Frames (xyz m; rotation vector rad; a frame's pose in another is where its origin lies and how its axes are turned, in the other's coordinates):
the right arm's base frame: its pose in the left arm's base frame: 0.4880 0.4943 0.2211 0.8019 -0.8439 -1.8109
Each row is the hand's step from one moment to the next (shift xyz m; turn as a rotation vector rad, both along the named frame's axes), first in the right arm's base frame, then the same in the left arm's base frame.
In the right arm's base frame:
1: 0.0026 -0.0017 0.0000 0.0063 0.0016 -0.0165
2: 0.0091 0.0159 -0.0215 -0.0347 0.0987 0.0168
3: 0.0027 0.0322 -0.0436 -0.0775 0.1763 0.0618
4: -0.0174 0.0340 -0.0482 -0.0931 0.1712 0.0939
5: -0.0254 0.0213 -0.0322 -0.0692 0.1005 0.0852
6: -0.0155 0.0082 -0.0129 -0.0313 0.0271 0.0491
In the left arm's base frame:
1: -0.0017 -0.0019 -0.0018 0.0121 -0.0096 -0.0087
2: 0.0220 -0.0177 -0.0001 0.0450 0.0048 0.0958
3: 0.0499 -0.0213 0.0022 0.0597 0.0294 0.1910
4: 0.0612 -0.0041 0.0043 0.0364 0.0519 0.2068
5: 0.0448 0.0105 0.0039 0.0018 0.0500 0.1402
6: 0.0196 0.0093 0.0021 -0.0165 0.0304 0.0541

